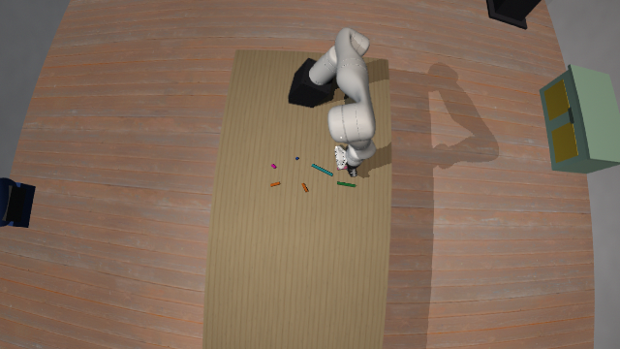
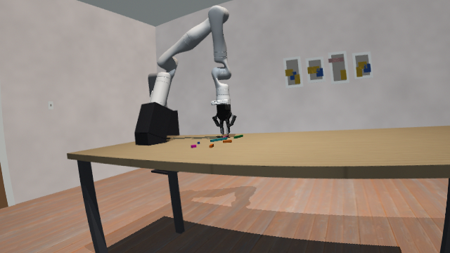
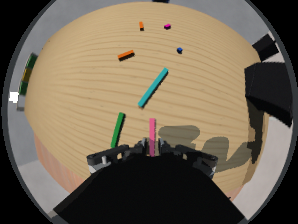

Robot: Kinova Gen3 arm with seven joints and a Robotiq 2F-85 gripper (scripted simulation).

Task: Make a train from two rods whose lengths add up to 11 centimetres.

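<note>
Right now the pink rod is 30 mm below my hand. Round my hand: turquoise rod 30 mm ahead, 110 mm to the right, 30 mm below; green rod 80 mm ahead, 30 mm below; blue rod 230 mm to the right, 30 mm below.
</note>
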